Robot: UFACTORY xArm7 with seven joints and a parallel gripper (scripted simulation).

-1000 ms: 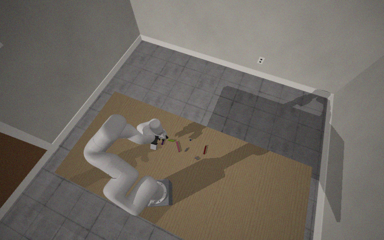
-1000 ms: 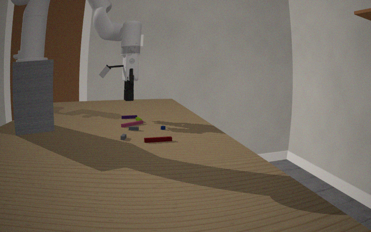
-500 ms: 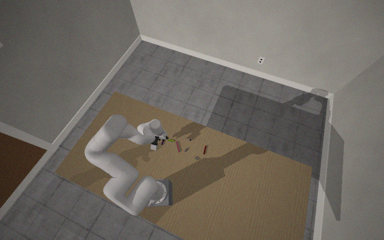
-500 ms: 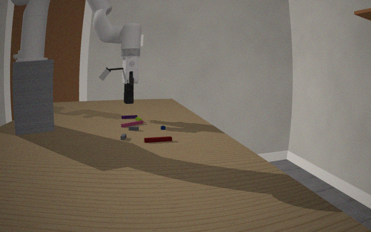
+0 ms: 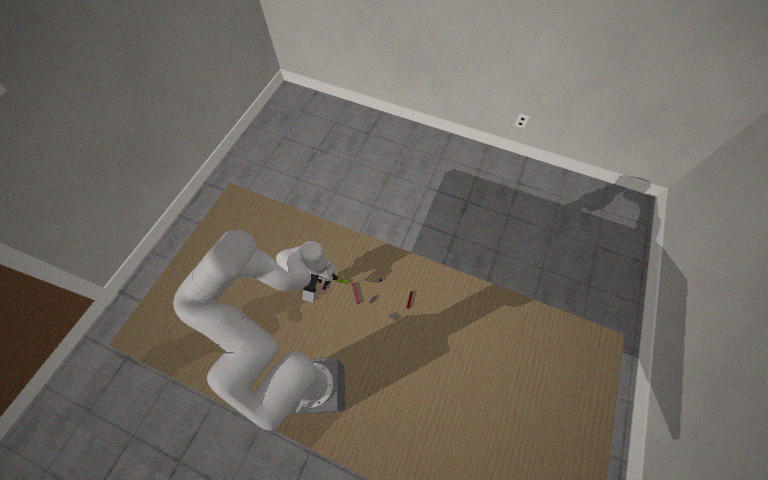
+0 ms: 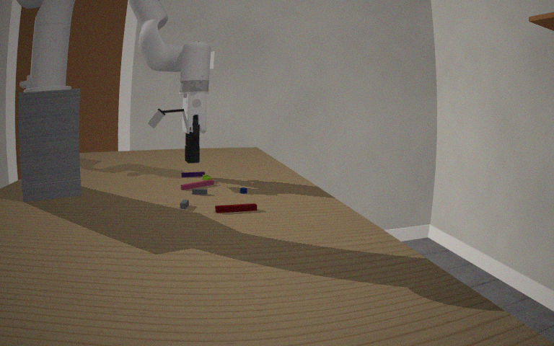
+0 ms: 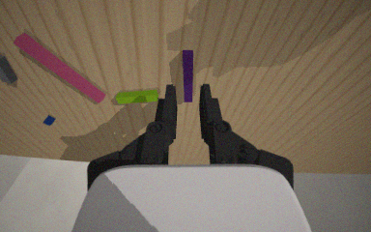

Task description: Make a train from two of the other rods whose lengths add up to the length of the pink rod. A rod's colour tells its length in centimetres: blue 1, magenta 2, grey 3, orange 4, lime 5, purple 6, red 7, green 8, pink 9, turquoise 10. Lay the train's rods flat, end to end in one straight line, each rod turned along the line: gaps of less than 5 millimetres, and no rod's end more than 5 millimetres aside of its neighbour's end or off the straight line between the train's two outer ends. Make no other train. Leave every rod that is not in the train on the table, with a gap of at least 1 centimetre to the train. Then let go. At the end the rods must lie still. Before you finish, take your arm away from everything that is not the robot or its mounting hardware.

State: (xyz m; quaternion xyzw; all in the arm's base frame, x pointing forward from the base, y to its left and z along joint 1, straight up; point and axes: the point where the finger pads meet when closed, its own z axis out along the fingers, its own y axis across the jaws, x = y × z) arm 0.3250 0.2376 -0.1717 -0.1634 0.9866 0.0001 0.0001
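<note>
The purple rod is 5 cm below my hand. Also, from my hand: lime rod: 4 cm ahead, 5 cm to the right, 5 cm below; then grey rod: 5 cm ahead, 20 cm to the right, 5 cm below; then pink rod: 3 cm ahead, 13 cm to the right, 5 cm below.
</note>
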